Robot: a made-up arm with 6 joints. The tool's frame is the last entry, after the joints. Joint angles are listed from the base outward.
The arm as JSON. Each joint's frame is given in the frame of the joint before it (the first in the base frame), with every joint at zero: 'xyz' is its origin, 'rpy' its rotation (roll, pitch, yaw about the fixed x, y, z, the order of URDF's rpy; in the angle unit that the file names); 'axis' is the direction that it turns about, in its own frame. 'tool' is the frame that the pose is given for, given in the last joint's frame.
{
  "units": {
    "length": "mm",
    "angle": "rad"
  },
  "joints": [
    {
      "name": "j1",
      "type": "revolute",
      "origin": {
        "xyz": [
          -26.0,
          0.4,
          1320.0
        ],
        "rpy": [
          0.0,
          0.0,
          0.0
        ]
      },
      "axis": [
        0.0,
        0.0,
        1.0
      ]
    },
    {
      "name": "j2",
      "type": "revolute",
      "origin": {
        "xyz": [
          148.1,
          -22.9,
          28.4
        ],
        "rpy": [
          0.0,
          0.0,
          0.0
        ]
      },
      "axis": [
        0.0,
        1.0,
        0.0
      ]
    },
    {
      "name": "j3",
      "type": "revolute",
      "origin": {
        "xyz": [
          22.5,
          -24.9,
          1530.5
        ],
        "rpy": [
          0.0,
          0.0,
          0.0
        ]
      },
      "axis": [
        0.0,
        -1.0,
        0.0
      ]
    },
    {
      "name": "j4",
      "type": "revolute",
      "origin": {
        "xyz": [
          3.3,
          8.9,
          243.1
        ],
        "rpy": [
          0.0,
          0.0,
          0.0
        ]
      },
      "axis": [
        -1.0,
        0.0,
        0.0
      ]
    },
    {
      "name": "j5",
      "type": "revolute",
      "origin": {
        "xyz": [
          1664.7,
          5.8,
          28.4
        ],
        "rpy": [
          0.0,
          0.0,
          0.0
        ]
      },
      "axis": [
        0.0,
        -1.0,
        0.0
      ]
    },
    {
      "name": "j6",
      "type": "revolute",
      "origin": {
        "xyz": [
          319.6,
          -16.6,
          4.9
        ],
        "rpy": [
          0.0,
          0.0,
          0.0
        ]
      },
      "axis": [
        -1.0,
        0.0,
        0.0
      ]
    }
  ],
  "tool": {
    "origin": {
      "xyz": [
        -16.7,
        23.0,
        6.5
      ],
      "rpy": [
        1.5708,
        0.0,
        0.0
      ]
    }
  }
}
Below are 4 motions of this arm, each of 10 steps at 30 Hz.
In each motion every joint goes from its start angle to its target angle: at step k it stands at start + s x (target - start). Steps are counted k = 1, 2, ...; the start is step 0. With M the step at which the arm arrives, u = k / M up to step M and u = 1 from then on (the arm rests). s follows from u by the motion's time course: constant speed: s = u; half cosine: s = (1 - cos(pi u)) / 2; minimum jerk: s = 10 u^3 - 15 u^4 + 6 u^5.
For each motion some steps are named. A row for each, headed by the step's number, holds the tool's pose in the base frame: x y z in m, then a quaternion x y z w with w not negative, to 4 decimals.
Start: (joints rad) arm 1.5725 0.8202 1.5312 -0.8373 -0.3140 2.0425
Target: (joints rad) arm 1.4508 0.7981 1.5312 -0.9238 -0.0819 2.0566
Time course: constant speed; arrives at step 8
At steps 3, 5, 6, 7, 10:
3: 0.0939 2.6177 3.8218 0.2930 -0.0796 0.7492 0.5886
5: 0.1843 2.5941 3.8469 0.3192 -0.0923 0.7257 0.6024
6: 0.2293 2.5809 3.8591 0.3320 -0.0987 0.7135 0.6090
7: 0.2740 2.5667 3.8709 0.3446 -0.1051 0.7010 0.6154
10: 0.3185 2.5516 3.8825 0.3571 -0.1116 0.6882 0.6216

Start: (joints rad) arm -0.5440 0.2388 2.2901 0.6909 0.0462 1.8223
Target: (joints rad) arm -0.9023 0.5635 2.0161 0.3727 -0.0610 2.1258
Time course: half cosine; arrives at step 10
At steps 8, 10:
8: 0.4611 -0.6619 4.6364 -0.5467 -0.4012 -0.5585 0.4778
10: 0.5338 -0.8020 4.6143 -0.5515 -0.3673 -0.5656 0.4910

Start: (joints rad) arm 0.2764 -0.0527 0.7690 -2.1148 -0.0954 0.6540
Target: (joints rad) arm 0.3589 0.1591 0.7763 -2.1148 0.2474 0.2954
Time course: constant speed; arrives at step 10
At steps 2, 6, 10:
2: 1.3155 0.3418 4.4395 -0.9114 -0.1377 -0.3861 0.0347
6: 1.5679 0.4343 4.3095 -0.9377 -0.1261 -0.3021 0.1165
10: 1.7978 0.5382 4.1530 -0.9506 -0.1013 -0.2201 0.1938

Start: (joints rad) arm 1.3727 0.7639 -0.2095 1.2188 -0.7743 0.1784
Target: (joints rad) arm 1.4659 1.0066 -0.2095 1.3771 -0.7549 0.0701
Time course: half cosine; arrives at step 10
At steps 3, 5, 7, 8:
3: 0.6024 2.3358 0.8596 -0.4261 0.3339 0.2158 0.8126
5: 0.5346 2.3198 0.7020 -0.4545 0.3273 0.2257 0.7971
7: 0.4663 2.2911 0.5465 -0.4823 0.3203 0.2362 0.7804
8: 0.4407 2.2769 0.4887 -0.4925 0.3177 0.2402 0.7738

